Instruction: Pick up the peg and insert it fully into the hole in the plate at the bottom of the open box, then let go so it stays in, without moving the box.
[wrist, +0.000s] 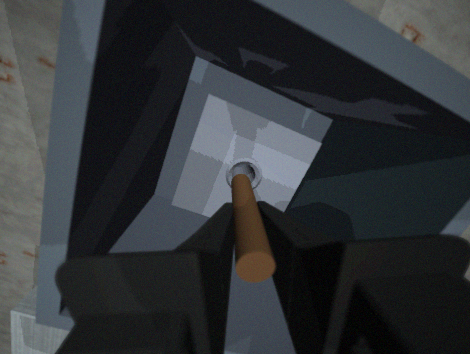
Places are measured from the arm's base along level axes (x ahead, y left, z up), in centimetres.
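Where they show: gripper, fingertip midpoint: (244, 209).
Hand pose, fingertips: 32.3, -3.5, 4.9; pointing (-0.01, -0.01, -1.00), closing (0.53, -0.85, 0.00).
After its pixels a point has its place, as x, y, z.
An orange-brown peg (248, 225) @[33.1, -2.8, 8.0] is held between the black fingers of my gripper (244, 209) @[32.3, -3.5, 4.9], which is shut on it. The peg's far end overlaps the lower edge of the round hole (247, 169) in this view; whether the tip is inside the hole or above it cannot be told. The hole has a raised ring and sits in the pale plate (285, 165) @[35.2, -5.9, 0.4] at the bottom of the open box (60, 165) @[32.4, 4.0, 8.4]. The fingertips appear within the box's opening. The part of the plate below the peg is hidden by the peg and fingers.
The box's blue-grey rim runs along the left side and across the top right, with dark inner walls around the plate. A pale block-like object (25, 327) @[5.7, 8.4, 0.0] shows at the lower left, outside the box. The grey tabletop (20, 165) @[20.9, 16.1, -5.4] with reddish marks surrounds the box.
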